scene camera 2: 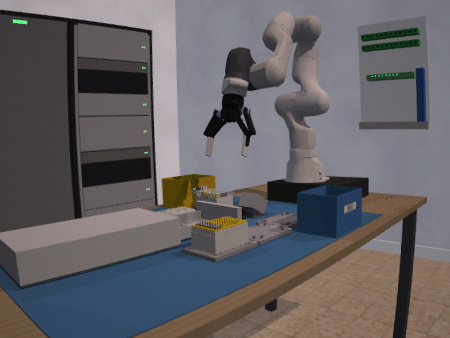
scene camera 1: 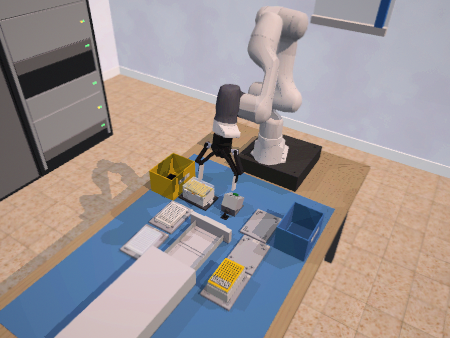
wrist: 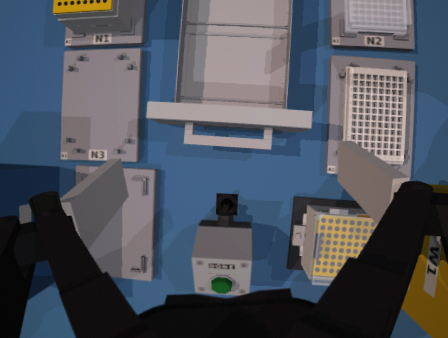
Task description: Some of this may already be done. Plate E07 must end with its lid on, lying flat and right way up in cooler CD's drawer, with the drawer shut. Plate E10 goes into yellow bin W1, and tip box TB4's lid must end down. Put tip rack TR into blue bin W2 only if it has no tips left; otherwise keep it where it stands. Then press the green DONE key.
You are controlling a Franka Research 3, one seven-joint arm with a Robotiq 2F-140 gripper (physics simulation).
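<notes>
My gripper [scene camera 1: 217, 179] [scene camera 2: 226, 150] [wrist: 230, 169] is open and empty, above the table between the DONE box and the drawer front. The drawer [scene camera 1: 212, 226] [wrist: 230, 114] is pulled out; its visible floor is bare. A plate with open wells [scene camera 1: 171, 215] [wrist: 377, 115] and a plate with a clear smooth top [scene camera 1: 145, 241] [wrist: 377, 15], on N2, lie flat; their names are unreadable. The tip box [scene camera 1: 198, 192] [wrist: 345, 245] appears covered by its clear lid. The yellow-topped tip rack [scene camera 1: 225, 280] [scene camera 2: 220, 235] stands on N1, with grey-white tips apparently at one end. The green DONE key [wrist: 221, 285] shows.
Yellow bin W1 [scene camera 1: 172, 175] [scene camera 2: 189, 192] is beside the tip box, with something dark inside. The blue bin [scene camera 1: 300, 230] [scene camera 2: 330, 210] stands across the mat. Nest N3 [wrist: 100, 107] and another nest [scene camera 1: 260, 224] hold no plate. The white cooler body [scene camera 1: 135, 295] [scene camera 2: 90, 240] is behind the drawer.
</notes>
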